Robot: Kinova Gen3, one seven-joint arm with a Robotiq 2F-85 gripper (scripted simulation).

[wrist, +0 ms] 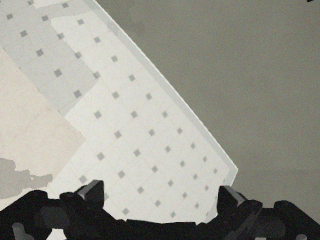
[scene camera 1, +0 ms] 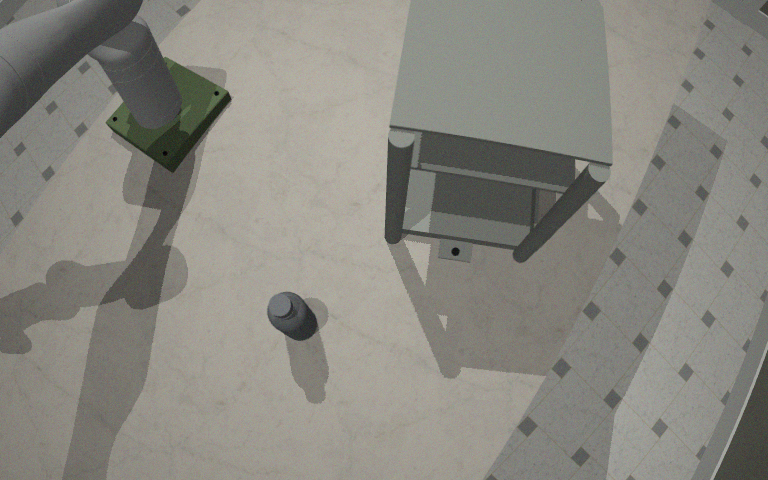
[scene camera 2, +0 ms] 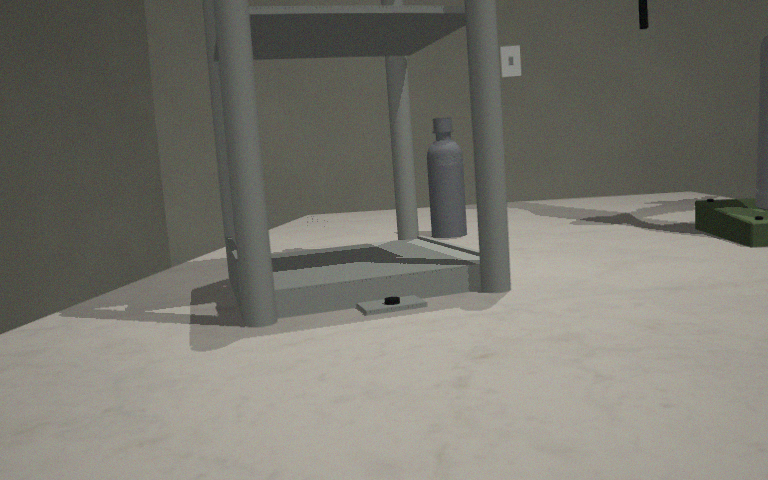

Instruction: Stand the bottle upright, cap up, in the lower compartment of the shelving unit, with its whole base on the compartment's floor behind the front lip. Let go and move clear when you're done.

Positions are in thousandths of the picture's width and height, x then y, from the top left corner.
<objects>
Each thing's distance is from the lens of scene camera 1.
grey bottle (scene camera 1: 393, 676): 0.70 m
shelving unit (scene camera 1: 704, 174): 0.58 m
The marked spots on the shelving unit and the grey bottle are 0.41 m apart.
</objects>
